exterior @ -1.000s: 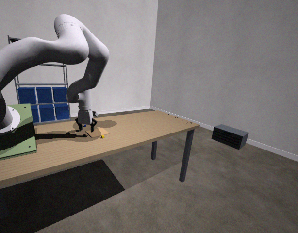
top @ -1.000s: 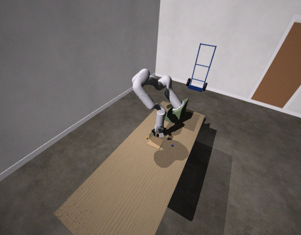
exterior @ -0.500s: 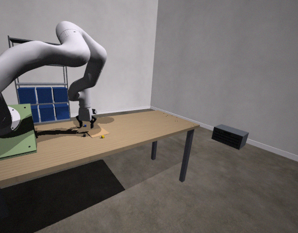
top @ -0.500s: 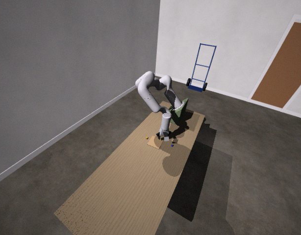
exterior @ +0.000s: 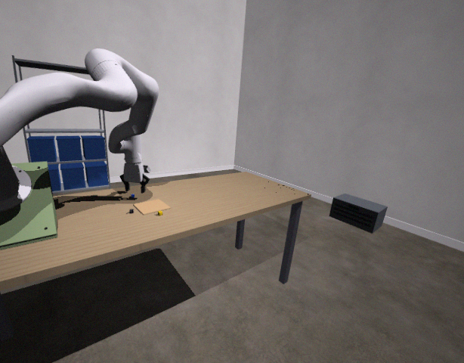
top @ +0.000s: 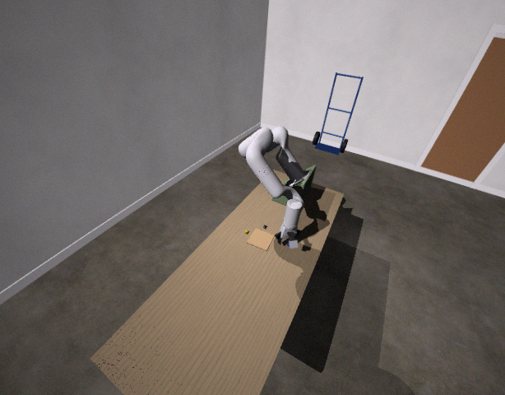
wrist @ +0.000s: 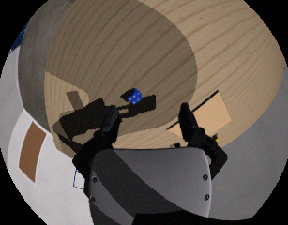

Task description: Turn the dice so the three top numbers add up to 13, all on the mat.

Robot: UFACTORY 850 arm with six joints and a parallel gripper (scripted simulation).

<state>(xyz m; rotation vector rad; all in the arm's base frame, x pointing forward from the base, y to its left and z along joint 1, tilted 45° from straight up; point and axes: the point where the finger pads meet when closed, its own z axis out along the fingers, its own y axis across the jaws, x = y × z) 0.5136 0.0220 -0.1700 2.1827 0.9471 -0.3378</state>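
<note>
Now: the blue die 1 cm behind my hand, 2 cm to the left of it and 4 cm below it. From my hand the other things lie so: black die 6 cm behind, 19 cm to the right, 4 cm below; tan mat 4 cm ahead, 16 cm to the right, 4 cm below; yellow die 4 cm ahead, 27 cm to the right, 4 cm below.
</note>
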